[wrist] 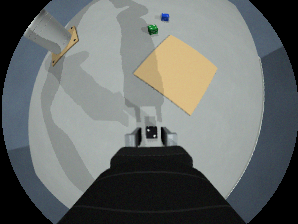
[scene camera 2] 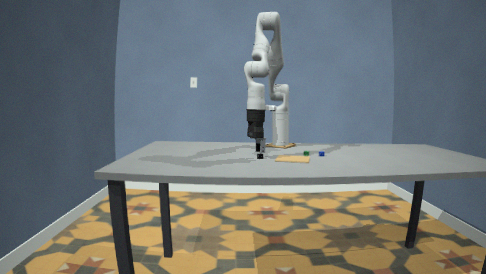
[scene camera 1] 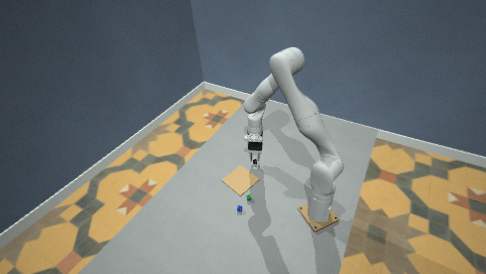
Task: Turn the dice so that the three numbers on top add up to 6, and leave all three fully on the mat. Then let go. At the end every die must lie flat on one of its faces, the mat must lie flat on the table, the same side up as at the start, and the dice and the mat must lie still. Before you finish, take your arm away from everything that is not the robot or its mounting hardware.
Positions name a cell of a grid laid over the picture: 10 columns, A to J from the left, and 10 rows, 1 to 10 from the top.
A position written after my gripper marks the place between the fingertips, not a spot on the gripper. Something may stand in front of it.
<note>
In view: my gripper (wrist: F6) and a tan mat (wrist: F4).
</note>
